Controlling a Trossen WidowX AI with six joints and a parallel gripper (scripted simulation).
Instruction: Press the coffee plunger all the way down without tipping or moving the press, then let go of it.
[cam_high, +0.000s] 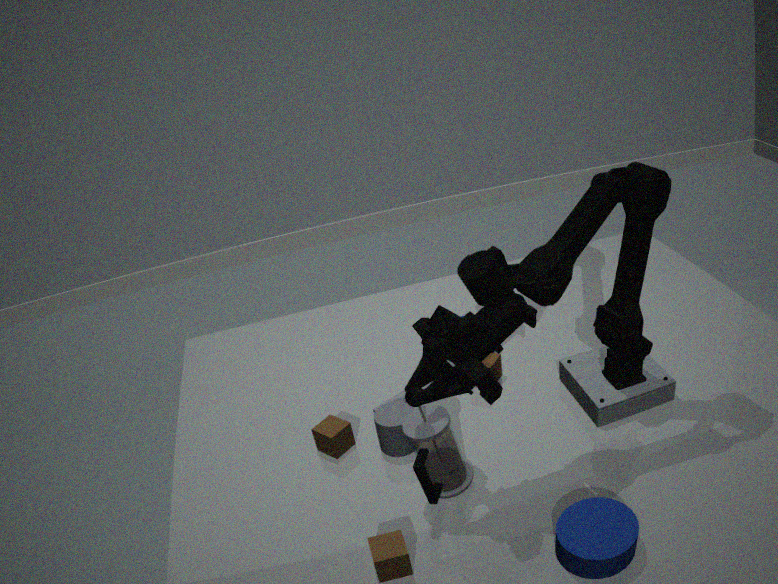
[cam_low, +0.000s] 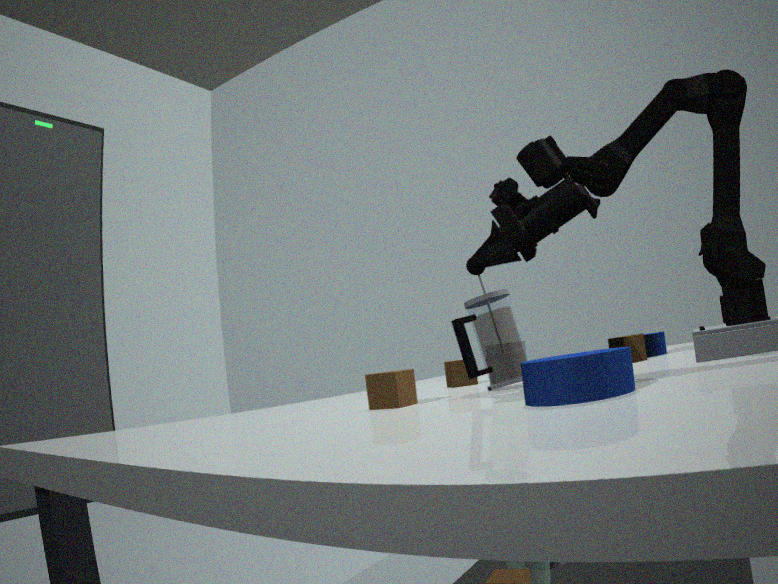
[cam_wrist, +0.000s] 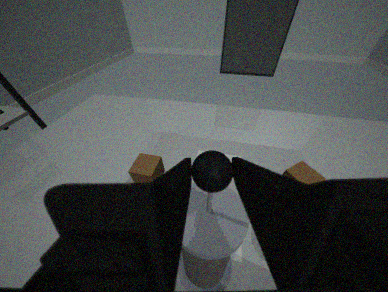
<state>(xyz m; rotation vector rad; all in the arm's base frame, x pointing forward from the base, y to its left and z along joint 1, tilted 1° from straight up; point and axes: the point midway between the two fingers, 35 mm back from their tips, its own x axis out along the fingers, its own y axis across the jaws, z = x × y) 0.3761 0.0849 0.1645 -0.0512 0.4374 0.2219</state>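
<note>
The glass coffee press lies 100 mm below my gripper tip, 10 mm to the left of it and 10 mm behind it.
</note>
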